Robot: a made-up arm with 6 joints. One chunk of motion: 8 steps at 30 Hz.
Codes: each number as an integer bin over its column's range. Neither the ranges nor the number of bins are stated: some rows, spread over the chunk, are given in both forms.
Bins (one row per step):
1: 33 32 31 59 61 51
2: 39 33 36 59 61 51
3: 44 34 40 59 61 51
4: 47 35 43 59 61 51
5: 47 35 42 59 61 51
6: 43 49 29 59 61 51
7: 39 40 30 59 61 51
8: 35 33 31 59 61 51
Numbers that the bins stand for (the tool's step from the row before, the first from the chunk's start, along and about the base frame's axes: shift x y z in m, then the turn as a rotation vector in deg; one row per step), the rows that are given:
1: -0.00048 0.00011 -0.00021 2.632 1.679 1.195
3: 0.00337 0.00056 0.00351 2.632 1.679 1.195
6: 0.00302 0.00389 -0.00103 2.632 1.679 1.195
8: 0.00022 0.00033 -0.00021 2.632 1.679 1.195
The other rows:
2: 0.00162 0.00033 0.00186 2.632 1.679 1.195
4: 0.00441 0.00078 0.00475 2.632 1.679 1.195
5: 0.00441 0.00078 0.00433 2.632 1.679 1.195
7: 0.00162 0.00189 -0.00062 2.632 1.679 1.195

